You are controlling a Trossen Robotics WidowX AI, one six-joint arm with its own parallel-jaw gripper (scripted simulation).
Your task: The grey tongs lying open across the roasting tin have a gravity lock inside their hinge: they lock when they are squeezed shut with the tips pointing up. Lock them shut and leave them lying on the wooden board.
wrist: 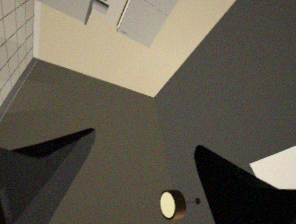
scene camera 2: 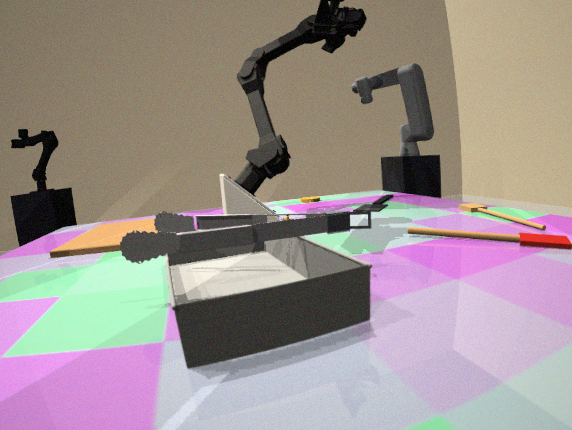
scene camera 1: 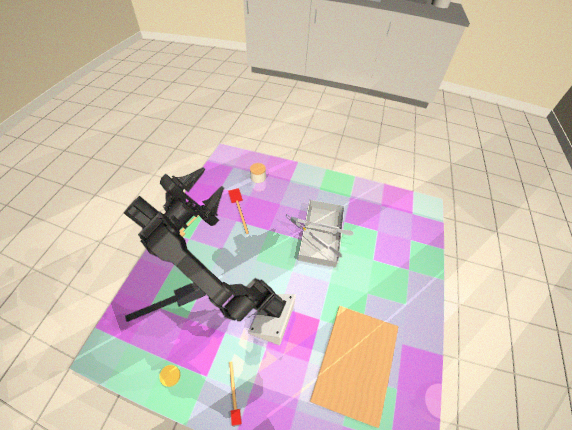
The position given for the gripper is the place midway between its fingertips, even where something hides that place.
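Observation:
Scene camera 1: the gripper (scene camera 1: 214, 177), open and holding nothing; a wooden board (scene camera 1: 353, 378); a grey roasting tin (scene camera 1: 311, 251). Scene camera 2 shows the board (scene camera 2: 106, 237) and the tin (scene camera 2: 232, 302). The wrist view shows the gripper (wrist: 146, 142).

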